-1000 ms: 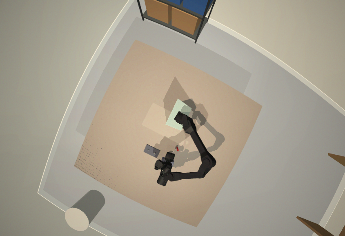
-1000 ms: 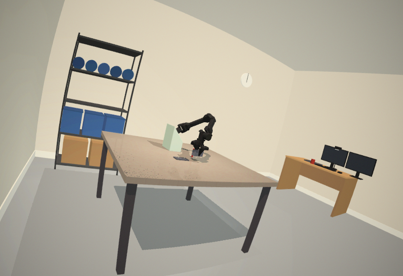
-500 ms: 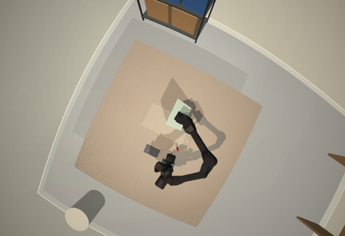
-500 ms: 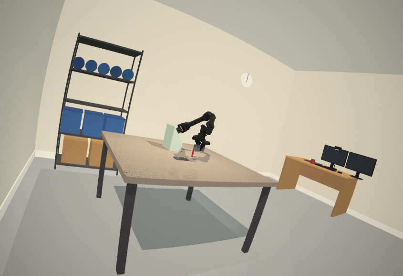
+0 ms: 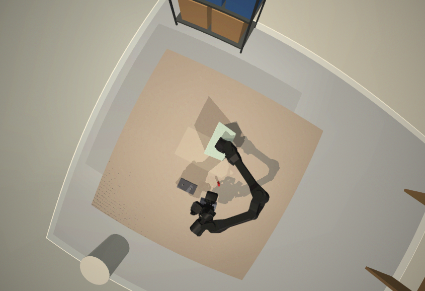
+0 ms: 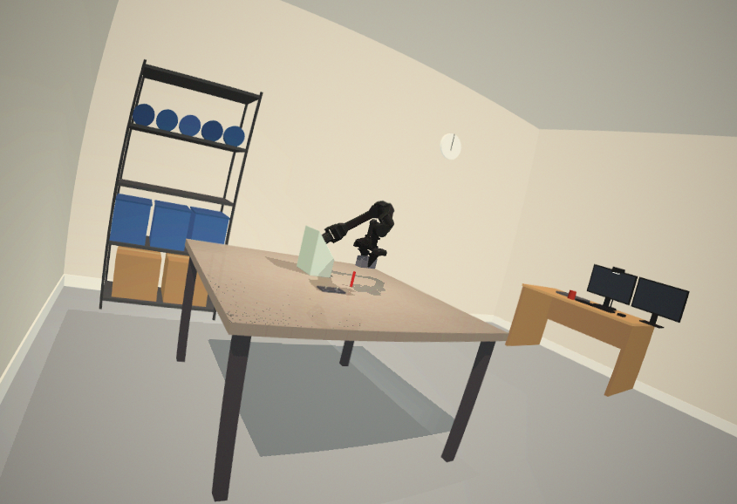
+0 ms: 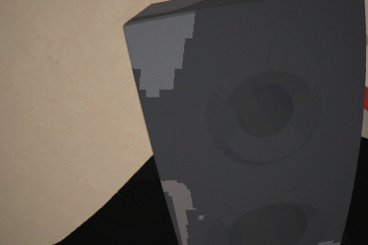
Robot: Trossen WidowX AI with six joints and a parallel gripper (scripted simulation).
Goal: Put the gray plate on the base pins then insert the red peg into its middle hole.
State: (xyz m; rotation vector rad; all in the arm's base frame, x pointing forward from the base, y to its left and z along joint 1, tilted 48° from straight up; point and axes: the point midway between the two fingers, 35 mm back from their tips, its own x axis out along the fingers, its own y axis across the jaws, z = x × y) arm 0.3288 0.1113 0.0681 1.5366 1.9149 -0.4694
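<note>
Right now the gray base is 160 mm to the right of my gripper tip, 130 mm below it and 20 mm ahead of it. Round my gripper tip: gray plate: 30 mm above; then red peg: 110 mm behind, 100 mm below, 10 mm to the left.
</note>
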